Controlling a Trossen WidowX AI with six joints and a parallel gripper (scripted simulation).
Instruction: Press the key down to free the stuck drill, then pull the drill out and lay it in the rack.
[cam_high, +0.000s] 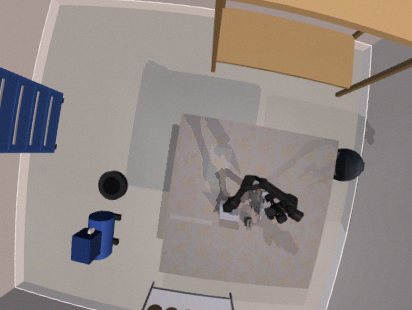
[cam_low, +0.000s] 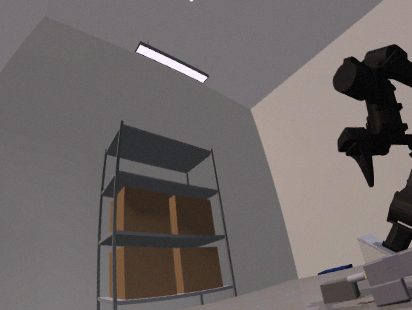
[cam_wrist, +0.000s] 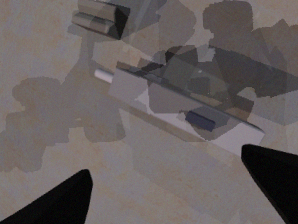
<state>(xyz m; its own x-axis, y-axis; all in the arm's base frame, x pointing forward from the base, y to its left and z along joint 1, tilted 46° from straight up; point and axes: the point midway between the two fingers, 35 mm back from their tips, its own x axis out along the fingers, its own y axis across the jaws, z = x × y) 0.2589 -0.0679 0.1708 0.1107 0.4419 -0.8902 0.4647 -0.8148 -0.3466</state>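
Right now my gripper tip is 1 cm past the drill, 7 cm to the left of it and 12 cm above it. Also, from my gripper tip: dark grey block 1 cm behind, 1 cm to the right, 13 cm below; then blue-grey key 1 cm behind, 2 cm to the left, 12 cm below; then rack 9 cm behind, 18 cm to the right, 15 cm below.
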